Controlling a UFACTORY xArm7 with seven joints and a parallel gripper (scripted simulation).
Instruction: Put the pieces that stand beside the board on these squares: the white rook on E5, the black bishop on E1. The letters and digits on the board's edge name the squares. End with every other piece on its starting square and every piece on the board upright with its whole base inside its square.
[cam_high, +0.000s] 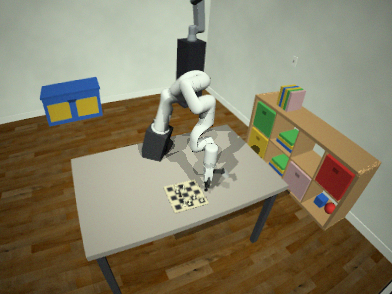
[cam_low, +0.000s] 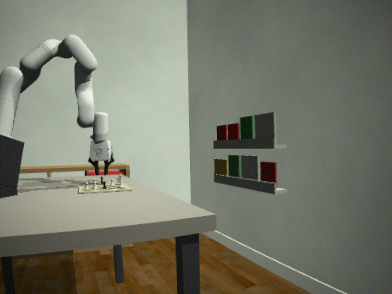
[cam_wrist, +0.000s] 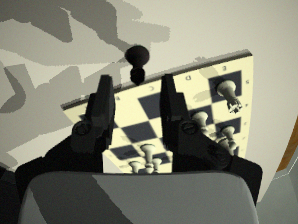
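Right now the black bishop is 50 mm below my hand. From my hand the other things lie so: white rook (80 mm to the right, 60 mm ahead, 50 mm below); chessboard (140 mm to the right, 70 mm below, 30 mm behind); black pawn (170 mm to the right, 50 mm below, 40 mm behind).
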